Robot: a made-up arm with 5 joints. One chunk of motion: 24 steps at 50 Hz.
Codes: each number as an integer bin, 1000 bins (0 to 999) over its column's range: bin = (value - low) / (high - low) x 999, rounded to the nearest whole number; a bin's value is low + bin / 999 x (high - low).
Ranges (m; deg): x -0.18..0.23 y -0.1..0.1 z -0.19..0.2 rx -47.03..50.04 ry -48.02..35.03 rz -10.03..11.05
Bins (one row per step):
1: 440 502 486 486 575 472
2: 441 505 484 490 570 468
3: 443 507 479 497 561 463
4: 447 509 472 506 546 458
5: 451 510 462 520 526 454
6: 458 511 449 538 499 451
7: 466 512 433 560 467 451
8: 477 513 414 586 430 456
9: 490 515 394 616 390 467
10: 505 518 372 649 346 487
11: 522 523 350 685 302 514
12: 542 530 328 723 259 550
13: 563 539 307 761 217 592
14: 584 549 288 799 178 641
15: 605 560 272 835 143 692
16: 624 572 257 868 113 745
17: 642 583 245 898 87 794
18: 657 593 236 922 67 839
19: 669 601 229 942 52 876
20: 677 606 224 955 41 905
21: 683 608 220 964 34 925
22: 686 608 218 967 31 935
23: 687 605 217 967 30 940
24: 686 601 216 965 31 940
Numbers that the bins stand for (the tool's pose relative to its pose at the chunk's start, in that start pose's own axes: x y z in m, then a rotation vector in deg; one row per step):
1: 0.0006 0.0005 -0.0003 0.19 -0.22 -0.07
2: 0.0010 0.0011 -0.0011 0.58 -0.63 -0.15
3: 0.0018 0.0015 -0.0030 1.26 -1.38 -0.26
4: 0.0035 0.0019 -0.0057 2.14 -2.63 -0.37
5: 0.0051 0.0021 -0.0096 3.50 -4.29 -0.45
6: 0.0080 0.0023 -0.0147 5.25 -6.54 -0.51
7: 0.0113 0.0025 -0.0210 7.38 -9.20 -0.51
8: 0.0158 0.0027 -0.0284 9.91 -12.27 -0.41
9: 0.0211 0.0031 -0.0362 12.82 -15.60 -0.18
10: 0.0273 0.0037 -0.0448 16.03 -19.26 0.25
11: 0.0342 0.0047 -0.0534 19.53 -22.91 0.82
12: 0.0424 0.0061 -0.0620 23.22 -26.49 1.58
13: 0.0511 0.0079 -0.0702 26.91 -29.98 2.46
14: 0.0597 0.0099 -0.0776 30.61 -33.22 3.50
15: 0.0683 0.0121 -0.0838 34.10 -36.13 4.57
16: 0.0761 0.0145 -0.0897 37.31 -38.63 5.69
17: 0.0835 0.0167 -0.0944 40.23 -40.79 6.72
18: 0.0896 0.0187 -0.0979 42.56 -42.45 7.67
19: 0.0946 0.0203 -0.1006 44.50 -43.70 8.45
20: 0.0978 0.0213 -0.1026 45.76 -44.61 9.07
21: 0.1003 0.0217 -0.1041 46.64 -45.19 9.49
22: 0.1015 0.0217 -0.1049 46.93 -45.44 9.70
23: 0.1020 0.0211 -0.1053 46.93 -45.53 9.81
24: 0.1015 0.0203 -0.1057 46.74 -45.44 9.81

